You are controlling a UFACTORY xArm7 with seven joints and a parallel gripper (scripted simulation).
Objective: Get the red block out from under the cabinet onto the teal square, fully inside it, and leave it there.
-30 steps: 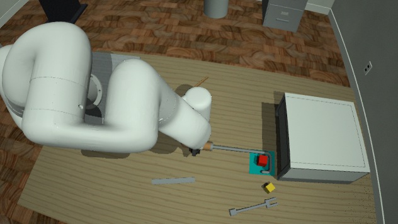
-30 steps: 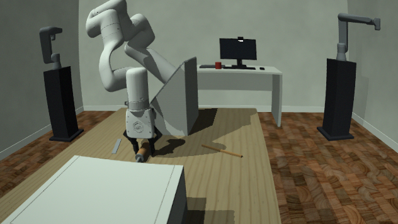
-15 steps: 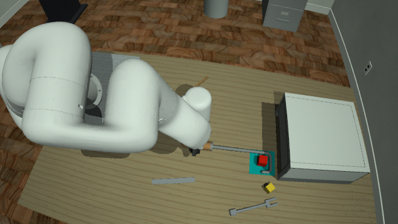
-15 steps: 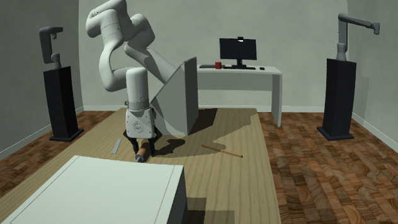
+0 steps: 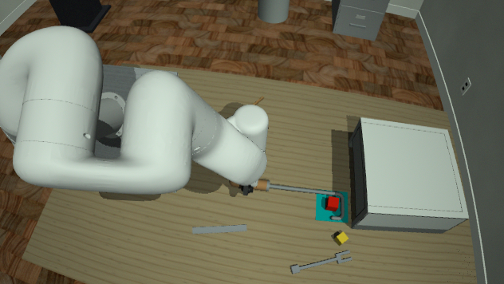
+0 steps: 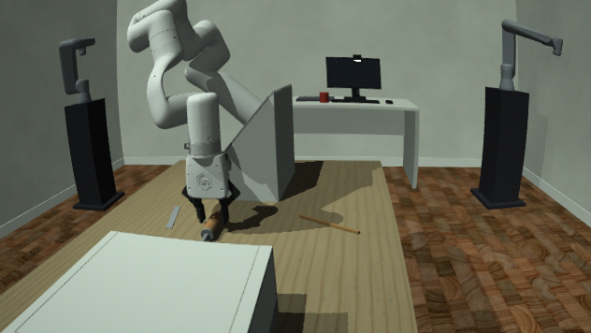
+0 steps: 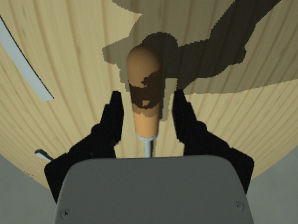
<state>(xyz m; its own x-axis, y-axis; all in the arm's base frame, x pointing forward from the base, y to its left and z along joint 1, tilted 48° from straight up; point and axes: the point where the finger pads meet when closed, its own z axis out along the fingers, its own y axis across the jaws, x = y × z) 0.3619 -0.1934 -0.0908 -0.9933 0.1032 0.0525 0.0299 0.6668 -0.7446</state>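
The hook tool lies 12 cm ahead of my hand, 4 cm to the right of it and 3 cm below it. Round my hand: red block (24 cm ahead, 4 cm to the right, 3 cm below); then teal square (25 cm ahead, 4 cm to the right, 4 cm below); then flat grey bar (14 cm to the right, 7 cm behind, 4 cm below).
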